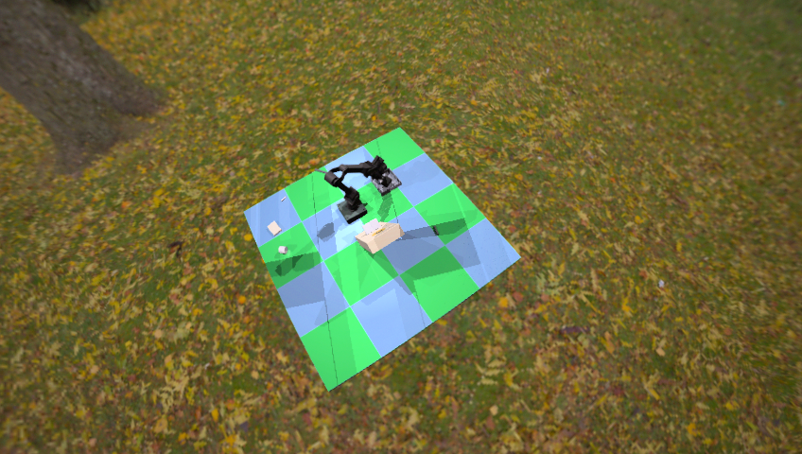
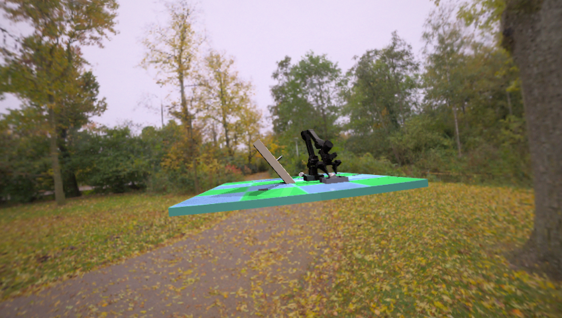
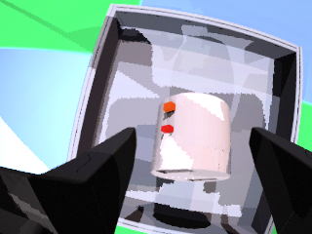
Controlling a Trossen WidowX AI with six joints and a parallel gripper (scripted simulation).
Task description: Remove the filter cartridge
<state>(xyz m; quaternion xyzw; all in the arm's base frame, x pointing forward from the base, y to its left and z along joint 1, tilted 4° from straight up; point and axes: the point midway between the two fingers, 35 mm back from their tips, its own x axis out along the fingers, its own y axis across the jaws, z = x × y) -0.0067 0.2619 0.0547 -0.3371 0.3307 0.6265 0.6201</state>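
Right now the round filter cartridge is 10 mm to the right of my gripper tip and 20 mm below it. From my gripper tip the other things lie so: thin grey bar 480 mm ahead, 30 mm to the right, 40 mm below; pale flat square 270 mm behind, 740 mm to the right, 40 mm below; grey square tray 10 mm to the left, 40 mm below.
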